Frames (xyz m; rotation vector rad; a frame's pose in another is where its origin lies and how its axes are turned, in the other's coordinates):
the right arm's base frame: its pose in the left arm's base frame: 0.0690 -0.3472 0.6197 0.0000 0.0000 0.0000
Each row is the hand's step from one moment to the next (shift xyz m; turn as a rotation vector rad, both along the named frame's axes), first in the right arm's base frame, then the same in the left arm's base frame.
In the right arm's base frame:
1: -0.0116 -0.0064 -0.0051 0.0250 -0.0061 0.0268
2: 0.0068 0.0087 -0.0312 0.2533 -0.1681 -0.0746
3: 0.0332 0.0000 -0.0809 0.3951 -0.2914 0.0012
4: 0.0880 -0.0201 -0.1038 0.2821 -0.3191 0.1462
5: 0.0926 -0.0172 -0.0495 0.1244 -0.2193 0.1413
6: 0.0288 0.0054 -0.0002 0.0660 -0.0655 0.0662
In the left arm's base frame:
1: -0.0116 -0.0064 -0.0051 0.0250 -0.0061 0.0268
2: 0.0068 0.0087 -0.0312 0.2533 -0.1681 -0.0746
3: 0.0332 0.0000 -0.0809 0.3951 -0.2914 0.0012
4: 0.0880 -0.0201 -0.1038 0.2821 -0.3191 0.1462
5: 0.0926 -0.0172 -0.0495 0.1244 -0.2193 0.1413
6: 0.0288 0.0054 -0.0002 0.0660 -0.0655 0.0662

